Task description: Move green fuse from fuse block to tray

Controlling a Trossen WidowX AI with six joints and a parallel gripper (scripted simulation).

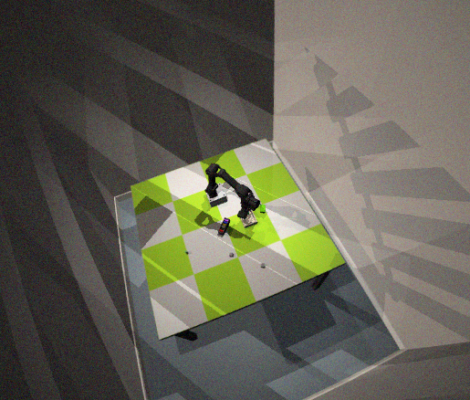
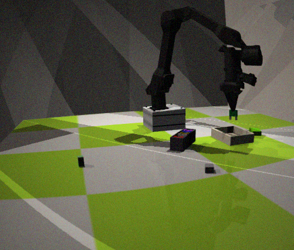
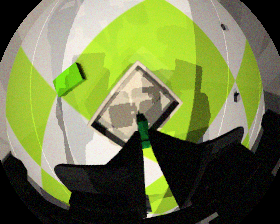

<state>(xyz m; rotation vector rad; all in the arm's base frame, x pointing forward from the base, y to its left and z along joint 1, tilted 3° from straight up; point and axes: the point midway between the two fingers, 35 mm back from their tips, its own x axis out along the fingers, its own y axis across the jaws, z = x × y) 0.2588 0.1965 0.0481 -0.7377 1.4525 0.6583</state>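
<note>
Now: gripper tip 10 cm above the tray. From my gripper tip the other things lie so: green fuse: 1 cm below.
</note>
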